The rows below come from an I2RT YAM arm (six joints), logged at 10 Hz.
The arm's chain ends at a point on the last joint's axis. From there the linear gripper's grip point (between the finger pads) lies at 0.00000 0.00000 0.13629 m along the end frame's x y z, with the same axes.
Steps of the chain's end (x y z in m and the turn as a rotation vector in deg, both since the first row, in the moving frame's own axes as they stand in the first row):
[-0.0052 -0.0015 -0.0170 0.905 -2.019 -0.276]
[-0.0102 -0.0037 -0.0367 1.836 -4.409 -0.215]
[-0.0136 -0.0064 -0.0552 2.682 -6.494 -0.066]
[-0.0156 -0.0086 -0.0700 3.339 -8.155 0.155]
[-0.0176 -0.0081 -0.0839 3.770 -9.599 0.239]
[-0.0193 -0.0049 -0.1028 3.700 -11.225 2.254]
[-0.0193 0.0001 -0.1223 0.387 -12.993 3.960]
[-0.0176 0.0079 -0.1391 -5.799 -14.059 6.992]
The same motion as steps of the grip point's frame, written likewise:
[-0.0100 -0.0036 -0.0171 0.905 -2.019 -0.276]
[-0.0207 -0.0080 -0.0372 1.836 -4.409 -0.215]
[-0.0290 -0.0128 -0.0562 2.682 -6.494 -0.066]
[-0.0349 -0.0165 -0.0716 3.339 -8.155 0.155]
[-0.0403 -0.0171 -0.0861 3.770 -9.599 0.239]
[-0.0456 -0.0142 -0.1057 3.700 -11.225 2.254]
[-0.0499 -0.0019 -0.1258 0.387 -12.993 3.960]
[-0.0514 0.0195 -0.1439 -5.799 -14.059 6.992]

